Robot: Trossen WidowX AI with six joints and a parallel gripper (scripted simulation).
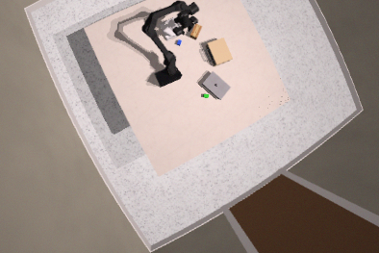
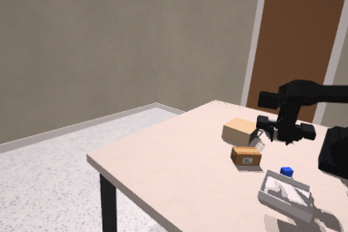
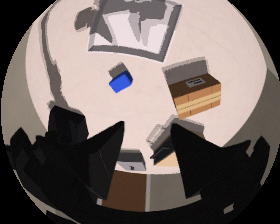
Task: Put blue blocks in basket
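Right now the grey basket is 150 mm below my hand, 110 mm to the left of it and 40 mm behind it. Also, from my hand: tan drawer unit: 250 mm to the right, 180 mm ahead, 120 mm below; cardboard box: 120 mm below, 110 mm ahead, 10 mm to the right; red block: 150 mm below, 90 mm ahead, 20 mm to the right.
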